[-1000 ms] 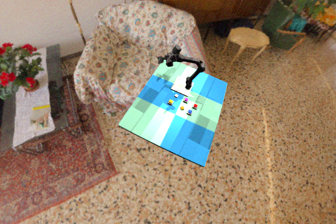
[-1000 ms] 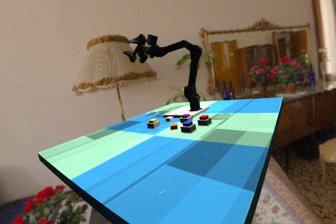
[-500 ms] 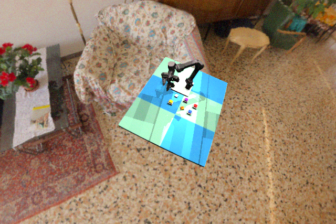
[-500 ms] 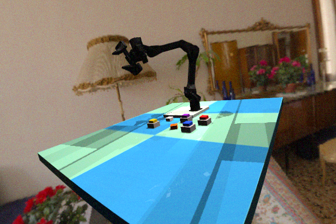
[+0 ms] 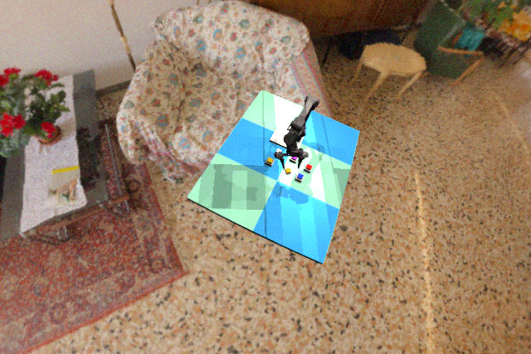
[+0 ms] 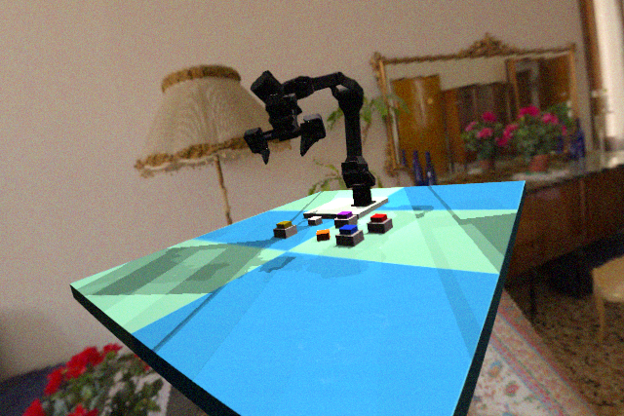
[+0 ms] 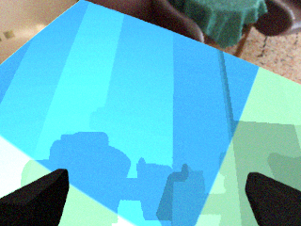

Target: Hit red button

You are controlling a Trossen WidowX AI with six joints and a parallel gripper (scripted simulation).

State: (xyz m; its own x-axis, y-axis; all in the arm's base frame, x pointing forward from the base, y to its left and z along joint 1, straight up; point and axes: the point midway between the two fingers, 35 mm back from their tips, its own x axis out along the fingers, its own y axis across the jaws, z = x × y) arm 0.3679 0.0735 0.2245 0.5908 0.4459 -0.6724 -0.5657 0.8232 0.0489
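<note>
My gripper tip is 20 cm past the red button, 9 cm to the right of it and 19 cm above it. From my gripper tip the other things lie so: yellow button 10 cm behind, 16 cm to the right, 19 cm below; then orange block 10 cm behind, 2 cm to the right, 21 cm below; then blue button 10 cm behind, 7 cm to the left, 19 cm below.
</note>
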